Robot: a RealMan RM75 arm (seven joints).
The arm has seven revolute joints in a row. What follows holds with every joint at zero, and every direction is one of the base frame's.
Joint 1 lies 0.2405 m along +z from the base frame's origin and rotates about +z.
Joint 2 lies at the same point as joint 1 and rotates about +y.
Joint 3 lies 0.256 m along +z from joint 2 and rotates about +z.
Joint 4 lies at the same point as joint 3 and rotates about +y.
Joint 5 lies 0.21 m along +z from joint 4 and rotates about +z.
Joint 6 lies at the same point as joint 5 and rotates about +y.
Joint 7 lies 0.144 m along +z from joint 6 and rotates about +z.
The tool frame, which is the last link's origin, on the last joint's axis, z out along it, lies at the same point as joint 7; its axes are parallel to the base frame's.
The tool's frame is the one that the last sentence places.
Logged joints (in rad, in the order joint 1, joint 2, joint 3, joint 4, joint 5, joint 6, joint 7), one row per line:
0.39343, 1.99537, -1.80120, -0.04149, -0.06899, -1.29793, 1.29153
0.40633, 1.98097, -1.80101, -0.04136, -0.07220, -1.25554, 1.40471
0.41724, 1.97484, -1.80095, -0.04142, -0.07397, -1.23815, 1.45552
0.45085, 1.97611, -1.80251, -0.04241, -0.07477, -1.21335, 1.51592
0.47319, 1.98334, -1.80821, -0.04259, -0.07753, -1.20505, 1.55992
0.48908, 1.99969, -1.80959, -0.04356, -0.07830, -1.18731, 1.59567
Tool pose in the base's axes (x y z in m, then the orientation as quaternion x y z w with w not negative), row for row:
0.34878, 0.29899, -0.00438, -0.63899, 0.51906, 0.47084, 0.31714
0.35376, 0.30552, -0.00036, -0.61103, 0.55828, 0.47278, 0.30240
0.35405, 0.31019, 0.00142, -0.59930, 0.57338, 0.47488, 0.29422
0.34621, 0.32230, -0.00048, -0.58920, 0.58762, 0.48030, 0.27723
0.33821, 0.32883, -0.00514, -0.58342, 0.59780, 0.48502, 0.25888
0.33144, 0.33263, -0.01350, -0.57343, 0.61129, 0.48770, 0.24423
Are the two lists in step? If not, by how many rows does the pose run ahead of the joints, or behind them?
They are in step.
